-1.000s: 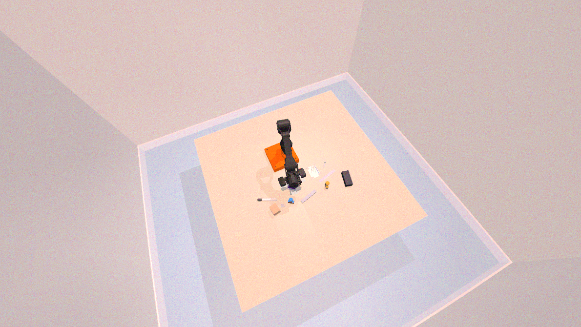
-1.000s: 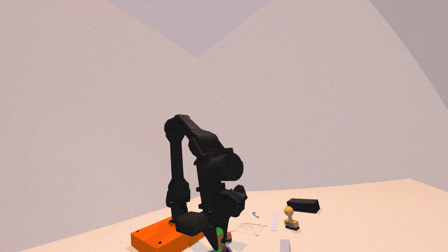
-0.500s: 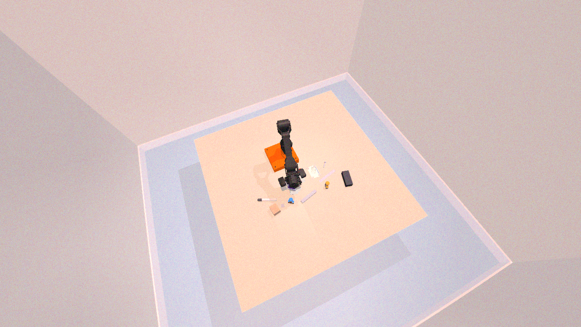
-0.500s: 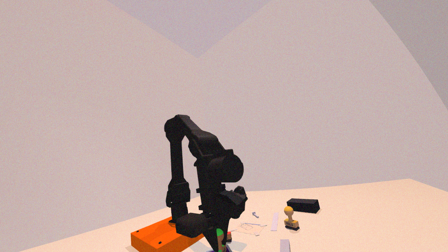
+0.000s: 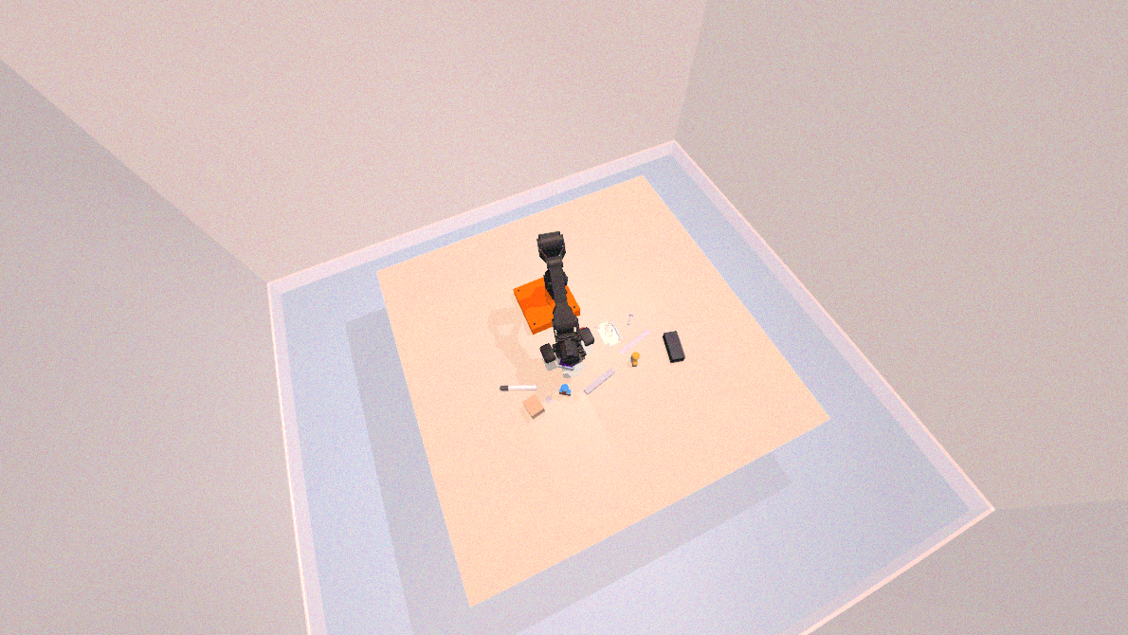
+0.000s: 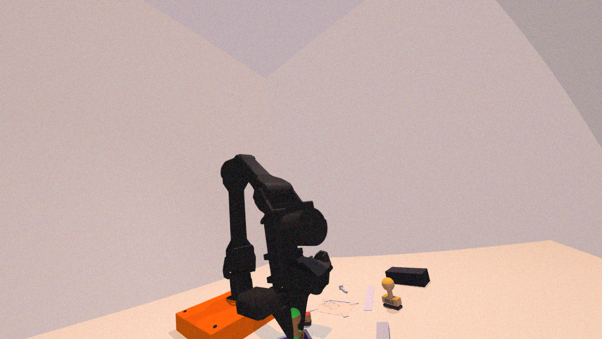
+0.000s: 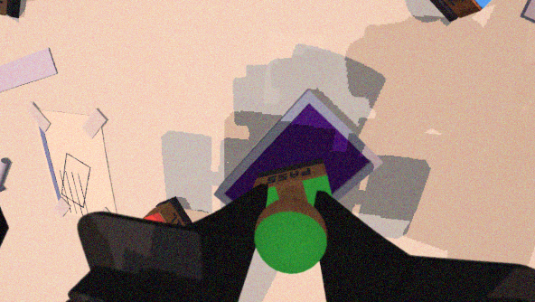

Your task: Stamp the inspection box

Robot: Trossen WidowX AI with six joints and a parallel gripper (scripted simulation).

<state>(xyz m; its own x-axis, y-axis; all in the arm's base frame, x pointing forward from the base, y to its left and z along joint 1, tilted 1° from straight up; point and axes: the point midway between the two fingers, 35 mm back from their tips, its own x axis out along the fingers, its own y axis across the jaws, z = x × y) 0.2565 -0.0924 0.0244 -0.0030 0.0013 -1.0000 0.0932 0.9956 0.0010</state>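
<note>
Right now the green-knobbed stamp is right at my gripper tip. From my gripper tip the other things lie so: red-topped stamp: 5 cm behind, 9 cm to the left, 2 cm below; then blue stamp: 11 cm ahead, 8 cm to the right, 2 cm below; then purple ink pad: 3 cm below.
</note>
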